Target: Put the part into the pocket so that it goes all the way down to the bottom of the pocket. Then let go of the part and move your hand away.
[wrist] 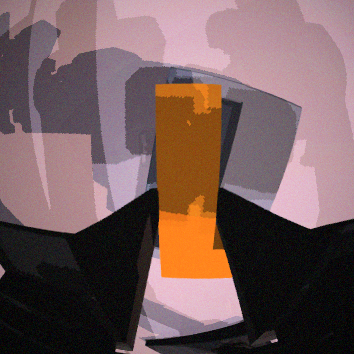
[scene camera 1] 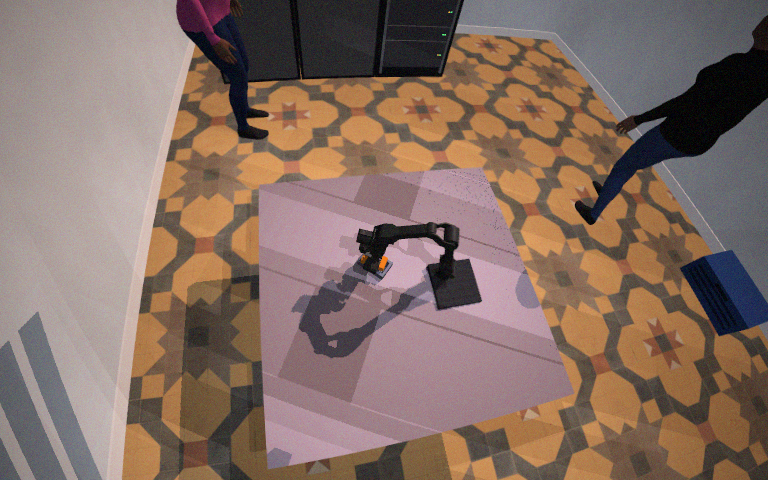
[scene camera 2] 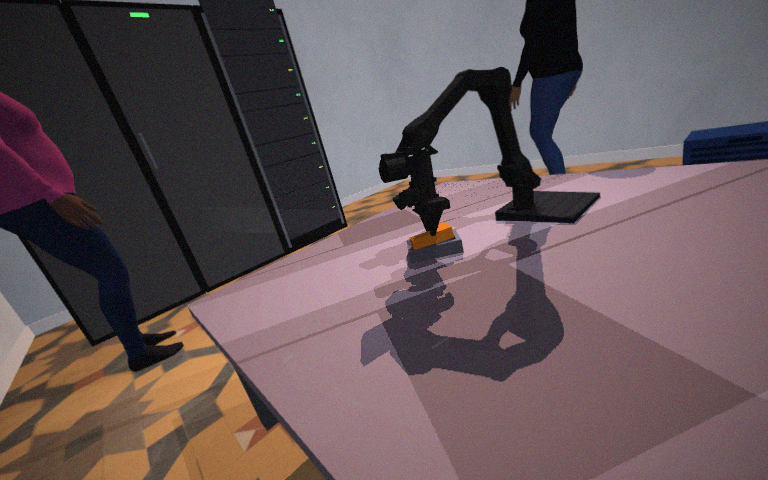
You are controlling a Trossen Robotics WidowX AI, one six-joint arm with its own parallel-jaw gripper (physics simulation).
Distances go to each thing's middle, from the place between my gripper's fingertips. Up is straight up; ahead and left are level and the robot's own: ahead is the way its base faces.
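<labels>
Counted from my hand: grey pocket block (wrist: 258, 129), 4 cm below, 2 cm behind, 1 cm to the right; orange part (wrist: 187, 115), 1 cm below, 1 cm behind.
</labels>
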